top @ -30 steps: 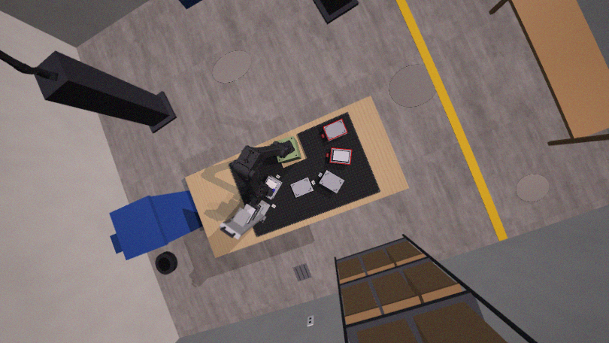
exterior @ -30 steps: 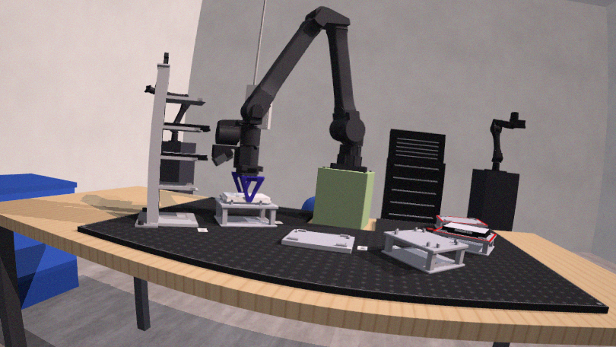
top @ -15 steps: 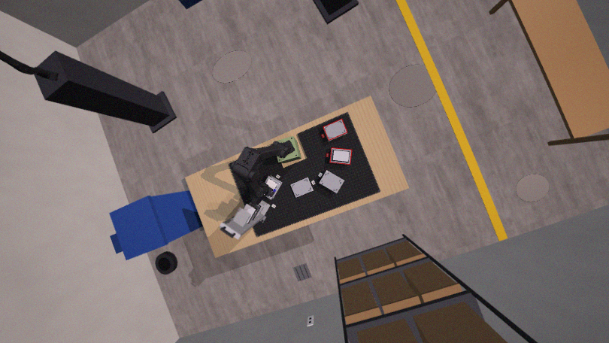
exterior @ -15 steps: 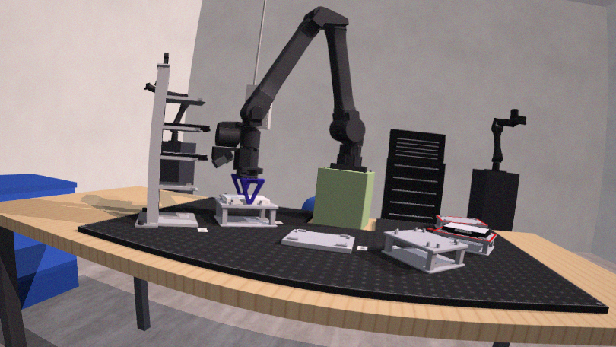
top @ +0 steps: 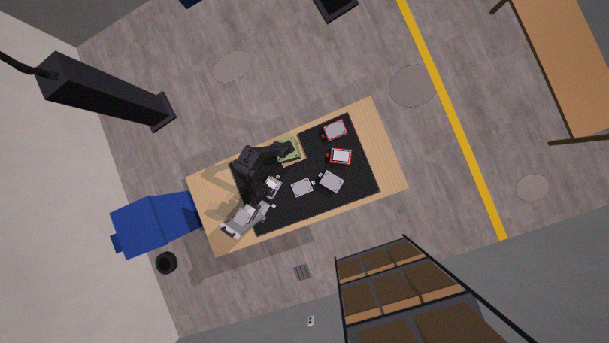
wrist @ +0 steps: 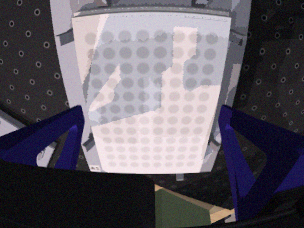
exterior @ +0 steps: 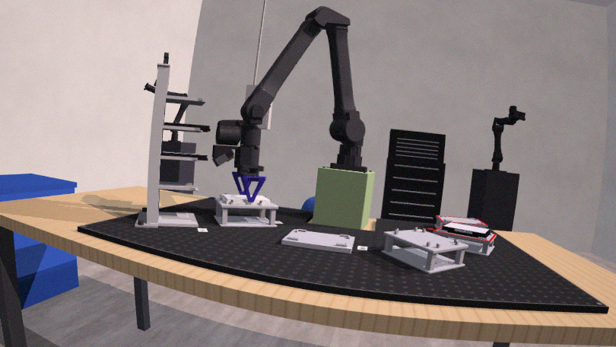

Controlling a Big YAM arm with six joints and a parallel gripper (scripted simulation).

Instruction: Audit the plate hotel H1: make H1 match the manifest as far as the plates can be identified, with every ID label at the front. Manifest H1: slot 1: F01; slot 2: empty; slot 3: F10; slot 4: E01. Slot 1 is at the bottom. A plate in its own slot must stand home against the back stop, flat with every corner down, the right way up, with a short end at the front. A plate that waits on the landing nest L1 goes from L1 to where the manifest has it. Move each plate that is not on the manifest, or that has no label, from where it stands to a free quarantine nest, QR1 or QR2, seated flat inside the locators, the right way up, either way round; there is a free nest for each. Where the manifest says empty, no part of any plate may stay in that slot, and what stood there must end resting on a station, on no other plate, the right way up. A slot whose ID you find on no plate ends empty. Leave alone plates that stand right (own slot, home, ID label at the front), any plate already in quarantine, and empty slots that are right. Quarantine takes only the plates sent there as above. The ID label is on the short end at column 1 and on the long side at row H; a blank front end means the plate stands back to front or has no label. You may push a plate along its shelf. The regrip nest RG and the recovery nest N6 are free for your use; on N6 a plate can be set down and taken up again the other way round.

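My gripper is now 1 cm above the white well plate. Round my hand: RG label 5 cm behind, 9 cm to the left, 8 cm below; H1 tag 15 cm ahead, 7 cm to the right, 8 cm below; regrip nest RG 2 cm below.
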